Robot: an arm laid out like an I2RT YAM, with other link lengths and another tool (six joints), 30 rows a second.
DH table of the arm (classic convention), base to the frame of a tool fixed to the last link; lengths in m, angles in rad. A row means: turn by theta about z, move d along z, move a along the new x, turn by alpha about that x. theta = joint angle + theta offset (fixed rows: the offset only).
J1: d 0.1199; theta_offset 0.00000; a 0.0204; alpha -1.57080
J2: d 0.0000; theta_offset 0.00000; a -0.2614; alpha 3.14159
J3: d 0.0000; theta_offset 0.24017; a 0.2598; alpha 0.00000
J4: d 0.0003; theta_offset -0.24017; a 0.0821; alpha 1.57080
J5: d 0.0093; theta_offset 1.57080; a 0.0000; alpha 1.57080
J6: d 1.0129; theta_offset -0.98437; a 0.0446; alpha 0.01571
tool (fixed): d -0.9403; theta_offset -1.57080; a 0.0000; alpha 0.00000
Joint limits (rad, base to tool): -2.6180..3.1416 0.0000..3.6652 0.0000..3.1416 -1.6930..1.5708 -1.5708..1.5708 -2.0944..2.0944
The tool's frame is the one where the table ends.
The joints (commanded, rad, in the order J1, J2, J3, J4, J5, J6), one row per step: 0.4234, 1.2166, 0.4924, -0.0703, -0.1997, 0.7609; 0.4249, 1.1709, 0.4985, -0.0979, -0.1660, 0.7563; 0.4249, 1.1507, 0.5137, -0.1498, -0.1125, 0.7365; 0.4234, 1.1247, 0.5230, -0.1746, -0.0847, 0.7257; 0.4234, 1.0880, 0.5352, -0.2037, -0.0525, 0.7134; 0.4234, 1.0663, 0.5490, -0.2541, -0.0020, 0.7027
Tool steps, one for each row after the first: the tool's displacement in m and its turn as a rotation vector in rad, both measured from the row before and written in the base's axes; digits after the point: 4 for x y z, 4 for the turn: -0.0015, -0.0032, 0.0111, -0.0143, -0.0339, -0.0192; -0.0018, -0.0055, 0.0066, -0.0526, -0.0087, -0.0243; -0.0008, -0.0031, 0.0079, -0.0200, -0.0217, -0.0137; -0.0014, -0.0033, 0.0111, -0.0199, -0.0316, -0.0147; -0.0033, -0.0056, 0.0065, -0.0449, -0.0042, -0.0291
